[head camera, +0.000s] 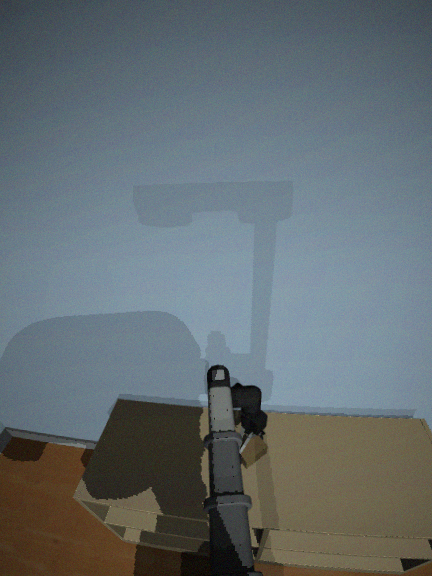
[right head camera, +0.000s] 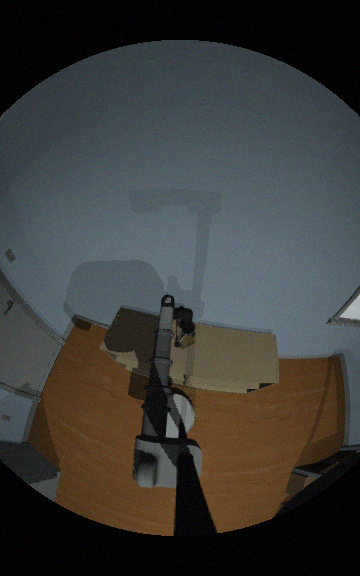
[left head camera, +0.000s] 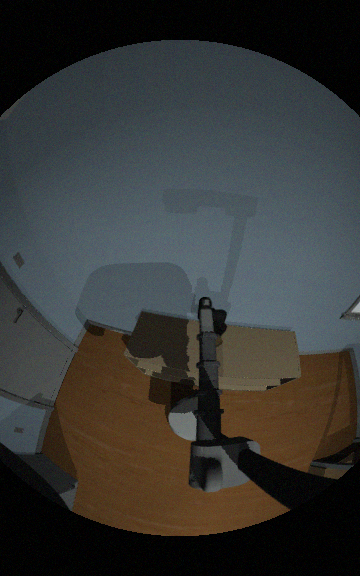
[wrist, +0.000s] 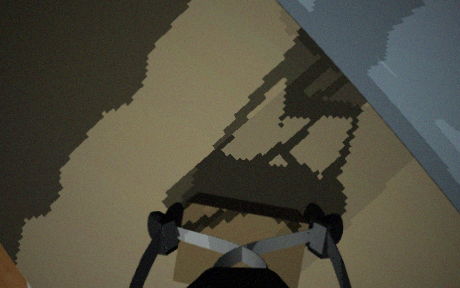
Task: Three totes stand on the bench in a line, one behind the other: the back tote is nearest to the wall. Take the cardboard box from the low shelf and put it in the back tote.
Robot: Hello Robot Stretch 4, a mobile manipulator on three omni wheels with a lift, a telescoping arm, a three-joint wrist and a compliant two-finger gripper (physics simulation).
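Seen in the pictures: gripper, fingertip midpoint: [head camera: 248, 450] [right head camera: 184, 340] [wrist: 243, 220]; robot's base at its link origin: [right head camera: 170, 414] [left head camera: 193, 416].
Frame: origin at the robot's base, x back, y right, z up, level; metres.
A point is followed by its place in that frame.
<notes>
The cardboard box [head camera: 256, 451] @[z 0.632, x -0.485, y 0.108 m] [right head camera: 188, 341] @[z 0.632, x -0.486, y 0.111 m] [wrist: 270, 226] @[z 0.632, x -0.531, y 0.098 m] sits on the tan top of the low shelf [head camera: 345, 470] @[z 0.582, x -0.415, y 0.393 m] [left head camera: 260, 350] @[z 0.582, x -0.428, y 0.421 m] [right head camera: 235, 355] @[z 0.582, x -0.407, y 0.420 m] [wrist: 115, 155] @[z 0.582, x -0.478, y -0.042 m], near the wall side. My gripper [head camera: 253, 437] [wrist: 243, 220] @[z 0.585, x -0.512, y 0.087 m] points down over the box. In the wrist view its two black fingertips are against the box's left and right sides, so it is shut on the box. The silver finger strips and the dark gripper body hide part of the box. In the left head view the arm hides most of it. The three totes and the bench do not show in these views.
A blue-grey wall [head camera: 320, 300] @[z 1.088, x -0.676, y 0.307 m] [left head camera: 280, 250] @[z 1.190, x -0.667, y 0.366 m] [wrist: 430, 65] @[z 0.613, x -0.706, y 0.118 m] rises directly behind the shelf. My telescoping arm [head camera: 225, 465] @[z 1.000, x -0.306, y 0.002 m] [left head camera: 208, 380] @[z 1.003, x -0.186, y -0.001 m] [right head camera: 161, 370] @[z 1.002, x -0.211, y 0.010 m] reaches over the shelf from the front. A grey door [left head camera: 30, 345] @[z 0.599, x -0.256, y -1.436 m] stands at the left. Orange-brown floor [left head camera: 125, 450] @[z -0.028, x 0.444, y -0.586 m] lies in front.
</notes>
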